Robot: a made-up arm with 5 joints. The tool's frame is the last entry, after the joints. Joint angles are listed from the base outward.
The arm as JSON. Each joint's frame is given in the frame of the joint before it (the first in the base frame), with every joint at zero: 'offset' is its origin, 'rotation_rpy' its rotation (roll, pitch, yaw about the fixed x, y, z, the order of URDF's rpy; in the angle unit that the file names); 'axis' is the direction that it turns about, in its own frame. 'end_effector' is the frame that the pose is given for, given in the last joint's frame.
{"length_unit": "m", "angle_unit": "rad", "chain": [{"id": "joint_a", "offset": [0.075, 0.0, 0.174], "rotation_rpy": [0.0, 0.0, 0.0], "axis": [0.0, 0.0, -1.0]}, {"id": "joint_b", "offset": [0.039, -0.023, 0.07], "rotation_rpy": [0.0, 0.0, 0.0], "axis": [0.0, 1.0, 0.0]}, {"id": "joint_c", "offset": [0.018, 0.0, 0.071], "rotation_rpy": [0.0, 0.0, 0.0], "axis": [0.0, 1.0, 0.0]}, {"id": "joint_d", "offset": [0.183, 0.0, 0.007], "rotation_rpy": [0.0, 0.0, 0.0], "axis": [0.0, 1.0, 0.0]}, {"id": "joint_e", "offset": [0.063, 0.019, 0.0], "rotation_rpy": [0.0, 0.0, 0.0], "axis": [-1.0, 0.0, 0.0]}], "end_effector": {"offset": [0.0, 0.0, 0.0], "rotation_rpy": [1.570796, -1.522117, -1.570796]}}
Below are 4 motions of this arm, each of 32 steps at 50 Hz.
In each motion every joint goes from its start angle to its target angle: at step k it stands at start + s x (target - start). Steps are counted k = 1, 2, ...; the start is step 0. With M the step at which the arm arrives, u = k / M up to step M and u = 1 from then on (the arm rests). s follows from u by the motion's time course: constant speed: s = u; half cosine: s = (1 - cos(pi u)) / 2; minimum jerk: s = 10 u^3 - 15 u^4 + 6 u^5.
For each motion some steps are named. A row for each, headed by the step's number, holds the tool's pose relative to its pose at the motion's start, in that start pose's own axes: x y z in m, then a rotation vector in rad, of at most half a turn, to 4 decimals.
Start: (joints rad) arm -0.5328 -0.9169 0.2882 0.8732 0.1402
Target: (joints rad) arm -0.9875 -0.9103 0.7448 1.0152 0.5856
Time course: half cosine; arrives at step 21
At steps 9, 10, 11, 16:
9: -0.0340 0.0405 -0.0200 0.2051 0.2020 0.2347
10: -0.0411 0.0485 -0.0222 0.2466 0.2366 0.2832
11: -0.0484 0.0566 -0.0238 0.2894 0.2703 0.3334
16: -0.0822 0.0911 -0.0249 0.4857 0.4039 0.5666

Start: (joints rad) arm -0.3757 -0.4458 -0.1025 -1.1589 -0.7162
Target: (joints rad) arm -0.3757 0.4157 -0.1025 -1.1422 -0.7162
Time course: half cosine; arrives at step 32
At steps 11, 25, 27, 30, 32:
11: -0.0324 -0.0310 0.0418 -0.1607 0.1675 0.0000
25: -0.0760 -0.0730 0.1715 -0.5391 0.5617 0.0000
27: -0.0773 -0.0742 0.1841 -0.5722 0.5962 0.0000
30: -0.0781 -0.0750 0.1955 -0.6023 0.6275 0.0000
32: -0.0783 -0.0751 0.1978 -0.6081 0.6336 0.0000

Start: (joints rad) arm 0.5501 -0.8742 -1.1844 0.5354 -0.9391
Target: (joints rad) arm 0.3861 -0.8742 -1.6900 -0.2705 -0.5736
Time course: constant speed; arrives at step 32
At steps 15, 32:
15: 0.0484 0.0506 0.0391 0.4697 -0.3967 0.0904
32: 0.0958 0.0798 0.1141 0.8736 -0.9798 0.1668

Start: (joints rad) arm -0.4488 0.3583 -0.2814 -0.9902 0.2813
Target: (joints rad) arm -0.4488 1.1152 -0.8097 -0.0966 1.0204
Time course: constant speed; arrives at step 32
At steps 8, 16, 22, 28, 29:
8: -0.0361 0.0086 0.0118 0.0897 0.2662 0.1836
16: -0.0700 0.0166 0.0312 0.2287 0.5158 0.3598
22: -0.0930 0.0220 0.0503 0.3646 0.6890 0.4825
28: -0.1132 0.0268 0.0729 0.5268 0.8477 0.5932
29: -0.1162 0.0275 0.0770 0.5563 0.8726 0.6102

